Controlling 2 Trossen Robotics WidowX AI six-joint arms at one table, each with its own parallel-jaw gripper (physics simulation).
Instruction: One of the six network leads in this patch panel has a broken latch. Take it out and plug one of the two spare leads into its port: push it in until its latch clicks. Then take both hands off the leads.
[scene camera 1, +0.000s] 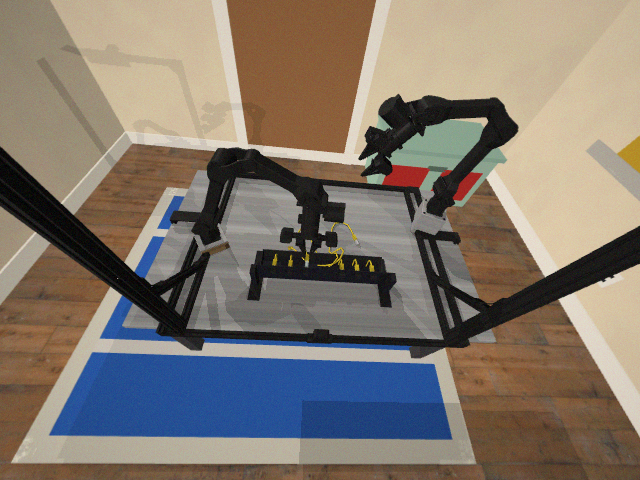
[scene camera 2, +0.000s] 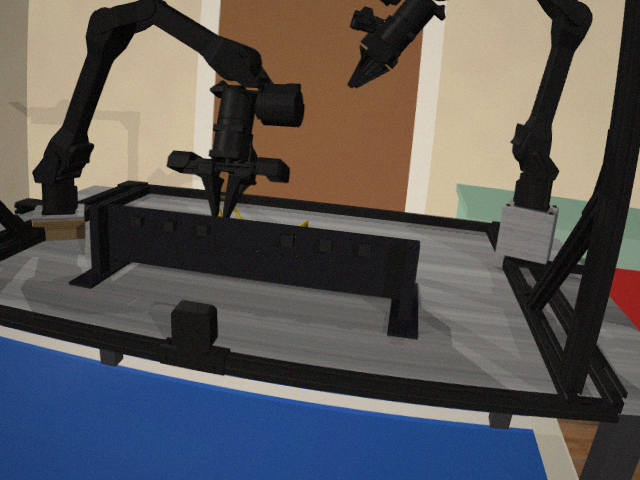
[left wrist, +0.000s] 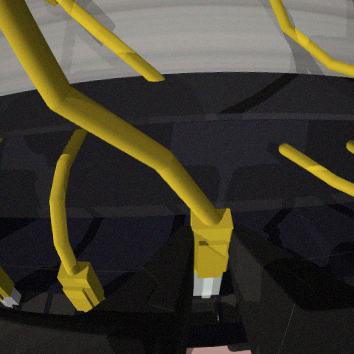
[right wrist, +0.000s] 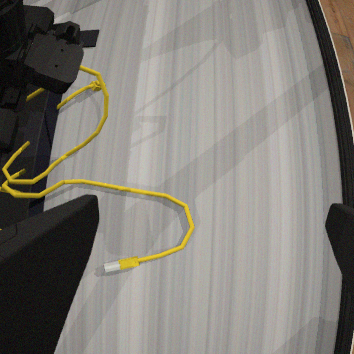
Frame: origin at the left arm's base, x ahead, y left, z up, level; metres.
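Seen in the pictures: left gripper, fingertip midpoint: (scene camera 1: 307, 257) (left wrist: 209, 236) (right wrist: 17, 101); right gripper, fingertip midpoint: (scene camera 1: 360, 167) (scene camera 2: 351, 86) (right wrist: 219, 212); left arm's base at its link origin: (scene camera 1: 210, 236) (scene camera 2: 59, 210); right arm's base at its link origin: (scene camera 1: 434, 209) (scene camera 2: 532, 206).
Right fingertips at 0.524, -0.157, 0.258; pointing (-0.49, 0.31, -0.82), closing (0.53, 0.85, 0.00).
Note:
Pixels of each thing's top centre, then the offset from my right fingertips to it, as dx, dy, dz. "spot": a spot on its surface instead.
- yellow plug at its top centre: (left wrist: 209, 277) (scene camera 1: 307, 259) -0.271, -0.130, -0.208
- patch panel at its top centre: (scene camera 2: 251, 216) (scene camera 1: 324, 263) -0.231, -0.178, -0.193
- seated yellow lead at its top centre: (left wrist: 85, 310) (scene camera 1: 290, 265) -0.333, -0.124, -0.207
- lead with a clear-tipped plug, surface spot: (right wrist: 129, 262) (scene camera 1: 354, 236) spot: -0.006, -0.085, -0.289
- yellow lead end at a spot on its surface: (right wrist: 95, 85) spot: -0.266, -0.010, -0.286
My left gripper (scene camera 1: 308, 250) (scene camera 2: 221, 216) (left wrist: 209, 236) is shut on the yellow plug (scene camera 1: 307, 257) (left wrist: 212, 250) of a lead, held at the patch panel (scene camera 1: 321, 274) (scene camera 2: 248, 258). Its clear tip points down toward the panel; whether it touches a port I cannot tell. A seated yellow lead (scene camera 1: 290, 262) (left wrist: 82, 287) is beside it, with others on both sides. A lead with a clear-tipped plug (scene camera 1: 355, 239) (right wrist: 129, 262) lies on the table behind the panel. My right gripper (scene camera 1: 362, 165) (scene camera 2: 353, 85) (right wrist: 219, 212) is open and empty, high above the table.
Another yellow lead end (right wrist: 95, 85) lies behind the panel near the left arm. Loose yellow cables (scene camera 1: 338, 253) loop over the panel's back edge. Dark frame rails (scene camera 1: 258, 335) border the table, and a small dark block (scene camera 2: 193, 322) stands at the front rail.

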